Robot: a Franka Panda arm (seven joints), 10 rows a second.
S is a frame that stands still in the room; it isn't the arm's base.
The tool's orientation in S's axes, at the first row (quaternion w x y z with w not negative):
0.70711 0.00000 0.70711 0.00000
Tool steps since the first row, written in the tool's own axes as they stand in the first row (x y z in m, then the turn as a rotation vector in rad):
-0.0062 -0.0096 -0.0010 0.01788 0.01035 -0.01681
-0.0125 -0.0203 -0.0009 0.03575 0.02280 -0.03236
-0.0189 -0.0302 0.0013 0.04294 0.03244 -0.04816
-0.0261 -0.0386 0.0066 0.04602 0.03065 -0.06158
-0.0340 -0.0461 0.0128 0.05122 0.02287 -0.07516
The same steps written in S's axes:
-0.0010 -0.0096 0.0062 -0.01681 0.01035 -0.01788
-0.0009 -0.0203 0.0125 -0.03236 0.02280 -0.03575
0.0013 -0.0302 0.0189 -0.04816 0.03244 -0.04294
0.0066 -0.0386 0.0261 -0.06158 0.03065 -0.04602
0.0128 -0.0461 0.0340 -0.07516 0.02287 -0.05122

